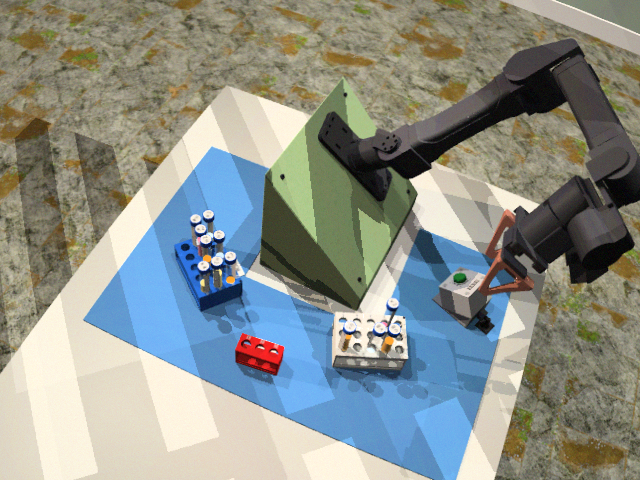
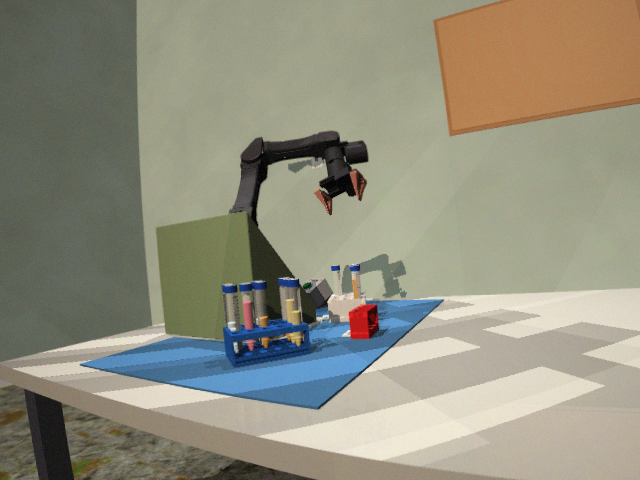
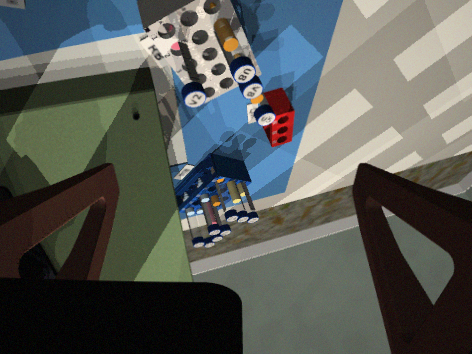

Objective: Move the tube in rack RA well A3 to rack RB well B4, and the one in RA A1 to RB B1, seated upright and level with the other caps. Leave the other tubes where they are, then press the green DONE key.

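Frame: origin at the arm's base, x right, y ahead, z up, level; millimetres.
Seen in the pictures: gripper, between the fingertips: (image 1: 484, 273) (image 2: 344, 207) (image 3: 235, 176); arm's base, origin of its link: (image 1: 355, 158) (image 2: 214, 259) (image 3: 20, 268).
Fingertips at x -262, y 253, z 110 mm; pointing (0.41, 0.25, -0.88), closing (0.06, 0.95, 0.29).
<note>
Offsets run from my fingertips to a thing's top centre. "spot": to the spot under its first point. Level surfaces: height alone.
Blue rack RA @(dx +456, dy +2, dz -228 mm) (image 1: 219, 297) (image 2: 279, 331) (image 3: 232, 167) holds several upright tubes with blue-rimmed white caps; individual wells are too small to read. White rack RB @(dx +129, dy +33, dz -228 mm) (image 1: 368, 363) (image 2: 343, 310) (image 3: 205, 22) holds several tubes, among them one capped V2 @(spot: dx +107, dy +2, dz -153 mm) (image 3: 194, 95) and one capped U8 @(spot: dx +92, dy +49, dz -153 mm) (image 3: 243, 70). The green DONE key @(dx +0, dy -136, dz -203 mm) (image 1: 459, 277) (image 2: 307, 285) is on a grey box. My gripper (image 1: 485, 273) (image 2: 345, 206) (image 3: 235, 176) is open and empty, high above the mat on the DONE box's side, away from both racks.
A small red rack @(dx +303, dy +129, dz -228 mm) (image 1: 258, 356) (image 2: 363, 322) (image 3: 279, 102) stands on the blue mat @(dz -278 mm) (image 1: 289, 387) between the two racks. The green wedge-shaped arm mount (image 1: 305, 217) (image 2: 201, 279) (image 3: 125, 145) rises between the blue rack and the DONE box.
</note>
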